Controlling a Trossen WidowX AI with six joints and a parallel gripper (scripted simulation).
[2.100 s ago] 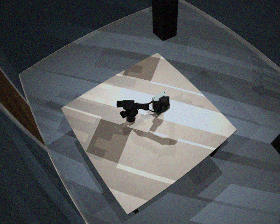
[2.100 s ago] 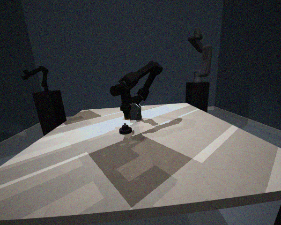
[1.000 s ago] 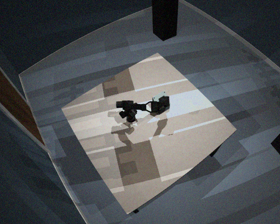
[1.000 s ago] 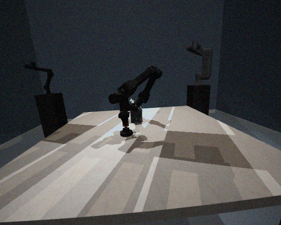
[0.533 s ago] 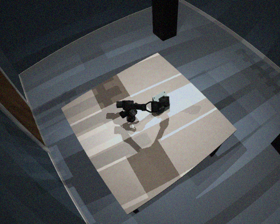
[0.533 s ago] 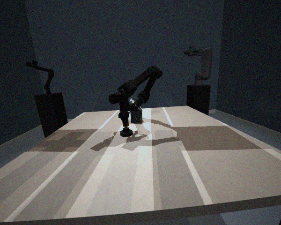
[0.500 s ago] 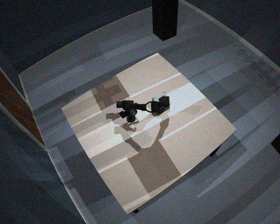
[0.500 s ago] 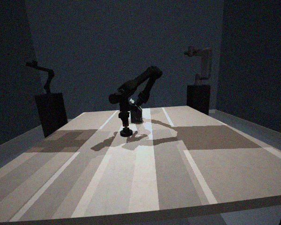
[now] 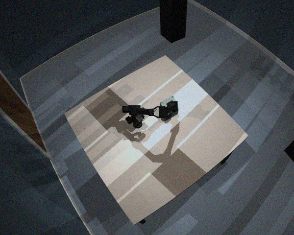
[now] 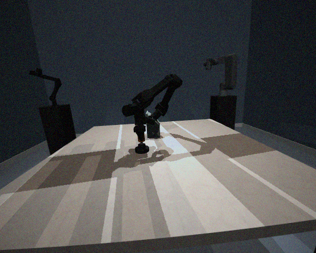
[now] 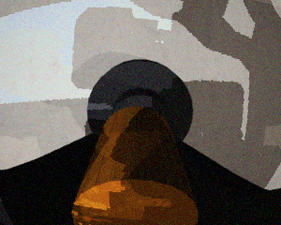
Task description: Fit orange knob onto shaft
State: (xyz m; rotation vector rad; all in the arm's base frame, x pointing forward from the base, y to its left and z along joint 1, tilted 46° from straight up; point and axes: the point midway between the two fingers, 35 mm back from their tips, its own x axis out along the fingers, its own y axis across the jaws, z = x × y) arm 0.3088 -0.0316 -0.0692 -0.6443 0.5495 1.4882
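Right now my gripper tip is 3 cm below the orange knob. The rest, counted from my gripper tip: round pedestal: 4 cm below.
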